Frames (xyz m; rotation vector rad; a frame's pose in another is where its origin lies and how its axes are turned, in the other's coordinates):
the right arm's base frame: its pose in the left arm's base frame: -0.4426 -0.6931 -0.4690 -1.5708 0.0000 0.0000
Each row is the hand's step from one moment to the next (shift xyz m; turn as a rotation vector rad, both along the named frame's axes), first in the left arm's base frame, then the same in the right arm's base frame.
Working: the left arm's base frame: its pose in the right arm's base frame: 0.4426 -0.4690 0.6931 1.5708 0.0000 0.0000

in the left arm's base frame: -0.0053 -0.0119 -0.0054 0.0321 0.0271 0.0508
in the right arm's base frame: -0.0053 0.0054 -0.0119 0.0321 -0.0508 0.0271
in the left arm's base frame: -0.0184 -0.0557 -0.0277 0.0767 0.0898 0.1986
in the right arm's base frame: -0.0184 0.0277 -0.0557 0.0767 -0.1986 0.0898
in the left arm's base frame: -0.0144 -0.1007 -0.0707 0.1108 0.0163 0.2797
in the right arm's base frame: -0.0144 0.0707 -0.1007 0.1108 -0.2797 0.0163
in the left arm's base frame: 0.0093 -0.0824 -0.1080 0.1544 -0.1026 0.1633
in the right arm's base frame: 0.0093 0.1080 -0.0824 0.1544 -0.1633 -0.1026
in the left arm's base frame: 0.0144 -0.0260 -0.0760 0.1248 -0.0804 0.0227
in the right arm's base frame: 0.0144 0.0760 -0.0260 0.1248 -0.0227 -0.0804
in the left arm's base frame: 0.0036 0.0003 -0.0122 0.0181 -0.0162 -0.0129
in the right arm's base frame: 0.0036 0.0122 0.0003 0.0181 0.0129 -0.0162
